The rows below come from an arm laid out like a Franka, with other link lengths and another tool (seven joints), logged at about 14 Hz.
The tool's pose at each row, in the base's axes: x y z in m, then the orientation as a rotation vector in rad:
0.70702 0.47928 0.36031 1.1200 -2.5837 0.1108
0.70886 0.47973 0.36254 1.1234 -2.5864 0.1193
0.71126 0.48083 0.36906 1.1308 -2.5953 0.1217
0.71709 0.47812 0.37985 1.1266 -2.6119 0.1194
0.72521 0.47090 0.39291 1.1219 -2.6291 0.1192
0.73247 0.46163 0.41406 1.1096 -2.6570 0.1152
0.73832 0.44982 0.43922 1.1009 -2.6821 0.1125
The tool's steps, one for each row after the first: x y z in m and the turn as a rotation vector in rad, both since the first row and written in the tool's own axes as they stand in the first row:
-0.00077 -0.00089 -0.00268 0.0072 -0.0015 -0.0003
-0.00098 -0.00150 -0.00968 0.0132 -0.0111 -0.0019
0.00065 -0.00698 -0.02087 0.0156 -0.0245 0.0055
0.00468 -0.01709 -0.03391 0.0194 -0.0377 0.0136
0.01330 -0.02753 -0.05397 0.0221 -0.0584 0.0290
0.02589 -0.03849 -0.07696 0.0258 -0.0778 0.0414

